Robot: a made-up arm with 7 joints. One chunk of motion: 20 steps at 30 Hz.
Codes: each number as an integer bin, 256 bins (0 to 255) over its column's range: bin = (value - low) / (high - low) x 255, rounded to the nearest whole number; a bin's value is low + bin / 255 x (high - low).
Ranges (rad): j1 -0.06..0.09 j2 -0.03..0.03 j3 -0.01..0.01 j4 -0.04..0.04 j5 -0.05..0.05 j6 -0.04..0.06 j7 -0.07..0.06
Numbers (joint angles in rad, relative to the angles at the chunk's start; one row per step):
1: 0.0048 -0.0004 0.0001 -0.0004 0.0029 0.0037 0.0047
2: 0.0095 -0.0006 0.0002 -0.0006 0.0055 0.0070 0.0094
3: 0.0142 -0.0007 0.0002 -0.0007 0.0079 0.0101 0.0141
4: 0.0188 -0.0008 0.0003 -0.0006 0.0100 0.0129 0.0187
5: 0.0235 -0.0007 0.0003 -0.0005 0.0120 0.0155 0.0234
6: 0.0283 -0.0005 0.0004 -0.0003 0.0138 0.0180 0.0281
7: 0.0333 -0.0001 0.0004 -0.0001 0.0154 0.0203 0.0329
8: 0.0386 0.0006 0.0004 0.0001 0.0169 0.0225 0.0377
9: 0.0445 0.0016 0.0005 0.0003 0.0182 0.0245 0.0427
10: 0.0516 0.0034 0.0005 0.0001 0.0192 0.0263 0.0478
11: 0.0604 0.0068 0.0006 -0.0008 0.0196 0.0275 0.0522
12: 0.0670 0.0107 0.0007 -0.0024 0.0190 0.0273 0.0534
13: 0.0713 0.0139 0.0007 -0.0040 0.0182 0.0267 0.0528
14: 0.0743 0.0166 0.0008 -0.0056 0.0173 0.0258 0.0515
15: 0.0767 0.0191 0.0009 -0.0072 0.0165 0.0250 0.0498
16: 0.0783 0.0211 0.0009 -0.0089 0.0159 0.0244 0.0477
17: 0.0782 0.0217 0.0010 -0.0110 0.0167 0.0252 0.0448
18: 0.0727 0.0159 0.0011 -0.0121 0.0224 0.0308 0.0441
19: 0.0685 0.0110 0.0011 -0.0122 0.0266 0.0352 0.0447
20: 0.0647 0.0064 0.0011 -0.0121 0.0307 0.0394 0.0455
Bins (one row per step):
1: 110 126 129 126 135 111 147
2: 118 125 130 126 142 120 156
3: 126 125 130 125 148 128 165
4: 134 124 131 126 153 135 174
5: 142 125 131 126 158 142 183
6: 150 125 133 127 163 148 192
7: 159 127 133 127 167 154 202
8: 168 130 133 128 171 159 211
9: 178 134 134 128 174 164 221
10: 190 142 134 128 176 169 231
11: 205 156 135 125 177 172 240
12: 216 173 136 120 176 172 242
13: 223 187 136 115 174 170 241
14: 228 198 138 110 172 168 238
15: 232 209 139 105 170 166 235
16: 235 217 139 99 168 164 231
17: 235 220 140 92 170 166 225
18: 226 195 142 89 185 181 224
19: 218 174 142 89 195 192 225
20: 212 155 142 89 206 202 227

